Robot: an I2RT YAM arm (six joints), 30 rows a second.
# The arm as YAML. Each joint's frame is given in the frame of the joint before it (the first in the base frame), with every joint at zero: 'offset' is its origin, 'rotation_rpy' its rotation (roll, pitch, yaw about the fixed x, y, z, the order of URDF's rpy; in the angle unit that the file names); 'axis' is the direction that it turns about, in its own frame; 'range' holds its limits. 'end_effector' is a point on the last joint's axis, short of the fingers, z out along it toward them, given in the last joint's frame.
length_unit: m
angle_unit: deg
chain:
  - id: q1
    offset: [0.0, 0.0, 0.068]
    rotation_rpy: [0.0, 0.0, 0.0]
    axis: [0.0, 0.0, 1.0]
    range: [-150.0, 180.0]
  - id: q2
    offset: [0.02, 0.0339, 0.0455]
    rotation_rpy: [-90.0, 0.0, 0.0]
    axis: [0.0, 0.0, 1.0]
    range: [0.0, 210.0]
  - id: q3
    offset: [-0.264, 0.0, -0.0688]
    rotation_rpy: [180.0, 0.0, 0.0]
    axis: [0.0, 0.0, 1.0]
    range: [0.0, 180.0]
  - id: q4
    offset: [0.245, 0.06, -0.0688]
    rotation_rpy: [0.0, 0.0, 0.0]
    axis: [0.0, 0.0, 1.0]
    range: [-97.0, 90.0]
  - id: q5
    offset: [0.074, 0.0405, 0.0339]
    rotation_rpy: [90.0, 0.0, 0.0]
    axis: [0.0, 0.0, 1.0]
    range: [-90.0, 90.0]
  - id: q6
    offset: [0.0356, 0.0, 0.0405]
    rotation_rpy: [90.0, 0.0, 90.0]
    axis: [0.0, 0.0, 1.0]
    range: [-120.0, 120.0]
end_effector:
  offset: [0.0, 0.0, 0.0]
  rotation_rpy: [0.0, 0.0, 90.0]
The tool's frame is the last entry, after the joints.
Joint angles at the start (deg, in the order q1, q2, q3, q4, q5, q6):
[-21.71, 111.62, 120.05, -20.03, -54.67, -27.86]
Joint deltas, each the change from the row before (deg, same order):
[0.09, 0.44, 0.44, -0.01, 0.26, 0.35]
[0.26, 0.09, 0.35, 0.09, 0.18, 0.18]
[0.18, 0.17, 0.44, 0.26, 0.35, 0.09]
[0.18, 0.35, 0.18, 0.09, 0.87, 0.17]
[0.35, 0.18, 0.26, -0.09, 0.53, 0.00]
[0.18, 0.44, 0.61, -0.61, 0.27, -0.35]
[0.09, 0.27, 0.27, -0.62, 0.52, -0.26]
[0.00, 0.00, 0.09, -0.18, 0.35, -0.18]
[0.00, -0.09, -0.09, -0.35, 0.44, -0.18]
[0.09, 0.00, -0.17, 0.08, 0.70, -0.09]
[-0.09, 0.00, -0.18, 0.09, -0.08, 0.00]
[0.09, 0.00, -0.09, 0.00, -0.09, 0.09]
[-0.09, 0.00, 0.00, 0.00, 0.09, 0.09]
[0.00, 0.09, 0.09, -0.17, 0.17, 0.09]
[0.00, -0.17, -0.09, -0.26, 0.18, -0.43]
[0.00, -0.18, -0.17, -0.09, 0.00, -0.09]
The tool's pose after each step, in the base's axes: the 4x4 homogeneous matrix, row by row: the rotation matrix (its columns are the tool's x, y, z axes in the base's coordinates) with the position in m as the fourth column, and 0 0 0 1 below. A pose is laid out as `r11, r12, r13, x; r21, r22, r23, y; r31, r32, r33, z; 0, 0, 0, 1`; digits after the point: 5 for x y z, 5 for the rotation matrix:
0.07707, -0.55303, 0.82959, 0.42482; -0.31971, 0.77442, 0.54595, -0.13723; -0.94438, -0.30730, -0.11712, 0.43438; 0, 0, 0, 1
0.08095, -0.55272, 0.82943, 0.42555; -0.31982, 0.77375, 0.54683, -0.13541; -0.94401, -0.30953, -0.11414, 0.43583; 0, 0, 0, 1
0.08690, -0.54808, 0.83190, 0.42650; -0.32303, 0.77444, 0.54396, -0.13442; -0.94239, -0.31600, -0.10975, 0.43746; 0, 0, 0, 1
0.07929, -0.53990, 0.83799, 0.42884; -0.32373, 0.78113, 0.53389, -0.13416; -0.94282, -0.31361, -0.11285, 0.43594; 0, 0, 0, 1
0.07758, -0.53782, 0.83948, 0.43041; -0.32543, 0.78224, 0.53122, -0.13203; -0.94238, -0.31441, -0.11433, 0.43588; 0, 0, 0, 1
0.07332, -0.53856, 0.83939, 0.43225; -0.32857, 0.78163, 0.53019, -0.13132; -0.94163, -0.31467, -0.11965, 0.43503; 0, 0, 0, 1
0.06319, -0.53589, 0.84192, 0.43349; -0.33068, 0.78471, 0.52429, -0.13124; -0.94163, -0.31154, -0.12762, 0.43347; 0, 0, 0, 1
0.06108, -0.53159, 0.84479, 0.43343; -0.33412, 0.78666, 0.51917, -0.13136; -0.94055, -0.31397, -0.12956, 0.43365; 0, 0, 0, 1
0.05432, -0.52747, 0.84784, 0.43309; -0.33645, 0.78977, 0.51290, -0.13142; -0.94013, -0.31311, -0.13457, 0.43319; 0, 0, 0, 1
0.04940, -0.51993, 0.85278, 0.43375; -0.34002, 0.79407, 0.50383, -0.13120; -0.93912, -0.31485, -0.13756, 0.43228; 0, 0, 0, 1
0.04804, -0.52019, 0.85270, 0.43378; -0.33925, 0.79444, 0.50376, -0.13194; -0.93947, -0.31348, -0.13831, 0.43141; 0, 0, 0, 1
0.04700, -0.52315, 0.85094, 0.43407; -0.33705, 0.79362, 0.50653, -0.13125; -0.94031, -0.31061, -0.13903, 0.43091; 0, 0, 0, 1
0.04502, -0.52080, 0.85249, 0.43389; -0.33624, 0.79567, 0.50384, -0.13198; -0.94070, -0.30933, -0.13929, 0.43090; 0, 0, 0, 1
0.04040, -0.51948, 0.85353, 0.43424; -0.33472, 0.79783, 0.50143, -0.13218; -0.94145, -0.30595, -0.14165, 0.43043; 0, 0, 0, 1
0.04026, -0.51772, 0.85460, 0.43343; -0.34041, 0.79702, 0.49888, -0.13196; -0.93941, -0.31100, -0.14415, 0.43076; 0, 0, 0, 1
0.03985, -0.51807, 0.85441, 0.43267; -0.34121, 0.79664, 0.49895, -0.13167; -0.93914, -0.31141, -0.14503, 0.43099; 0, 0, 0, 1

